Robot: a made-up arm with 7 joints. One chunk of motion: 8 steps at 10 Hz.
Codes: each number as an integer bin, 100 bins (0 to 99) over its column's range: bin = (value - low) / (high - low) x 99, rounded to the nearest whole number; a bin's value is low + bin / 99 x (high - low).
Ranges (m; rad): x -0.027..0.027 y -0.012..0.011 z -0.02..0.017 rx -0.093..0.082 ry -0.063..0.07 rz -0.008..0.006
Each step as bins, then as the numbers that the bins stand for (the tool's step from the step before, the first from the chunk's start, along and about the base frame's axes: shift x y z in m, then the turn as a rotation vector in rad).
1 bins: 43 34 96 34 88 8
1 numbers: -0.00355 -0.00410 0.01588 -0.03290 0.05522 -0.00687
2 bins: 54 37 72 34 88 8
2 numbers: 0.00245 -0.00340 0.00691 -0.03290 0.05522 -0.00687
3 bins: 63 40 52 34 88 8
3 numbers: 0.00736 -0.00271 -0.00057 -0.03290 0.05522 -0.00687
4 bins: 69 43 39 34 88 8
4 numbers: 0.01064 -0.00201 -0.00542 -0.03290 0.05522 -0.00687
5 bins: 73 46 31 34 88 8
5 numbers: 0.01282 -0.00131 -0.00841 -0.03290 0.05522 -0.00687
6 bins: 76 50 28 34 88 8
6 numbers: 0.01445 -0.00038 -0.00954 -0.03290 0.05522 -0.00687
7 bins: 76 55 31 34 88 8
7 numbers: 0.01445 0.00078 -0.00841 -0.03290 0.05522 -0.00687
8 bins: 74 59 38 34 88 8
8 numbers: 0.01336 0.00171 -0.00580 -0.03290 0.05522 -0.00687
